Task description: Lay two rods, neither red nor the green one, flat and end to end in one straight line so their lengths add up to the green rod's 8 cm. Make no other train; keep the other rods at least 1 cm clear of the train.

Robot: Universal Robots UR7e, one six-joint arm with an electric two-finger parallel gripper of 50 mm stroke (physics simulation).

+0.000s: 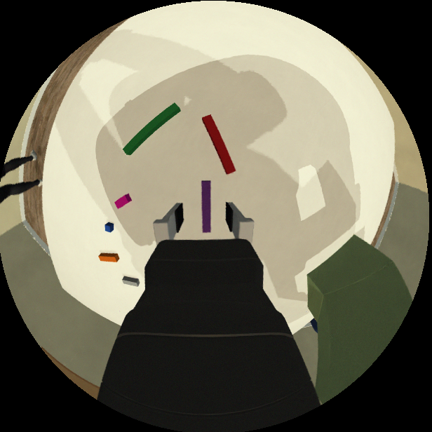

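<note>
My gripper [204,211] is open, with a long purple rod [206,206] lying flat below and between its fingers, its length running away from the gripper body. The green rod [151,129] lies slanted at the upper left. The red rod [219,144] lies slanted beyond the purple rod, its near end close to the purple rod's far end. To the left lie a short magenta rod [123,201], a small blue piece [109,227], an orange rod [108,257] and a grey rod [131,281]. All these pieces lie apart from one another.
The pieces lie on a pale table top [350,85] with a wooden edge [60,95] at the left. Shadows fall across the table top. A large dark green block-like shape [357,295] stands at the lower right. Two dark thin shapes reach in at the far left.
</note>
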